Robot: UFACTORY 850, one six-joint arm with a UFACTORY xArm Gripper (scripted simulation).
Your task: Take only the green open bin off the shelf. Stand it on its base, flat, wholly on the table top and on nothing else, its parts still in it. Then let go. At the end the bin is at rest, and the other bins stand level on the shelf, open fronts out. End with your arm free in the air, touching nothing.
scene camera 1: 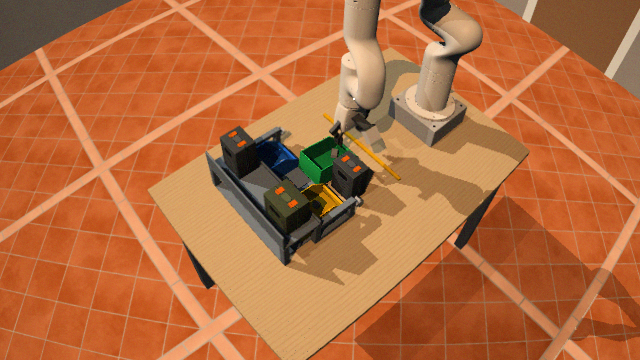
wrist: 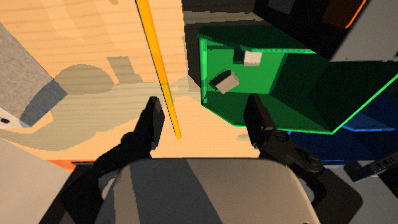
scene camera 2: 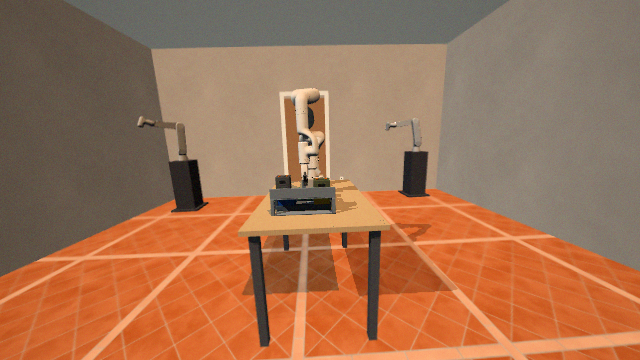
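Observation:
A green bin, a blue bin and a yellow bin are visible, as is my gripper, which is also seen in the wrist view.

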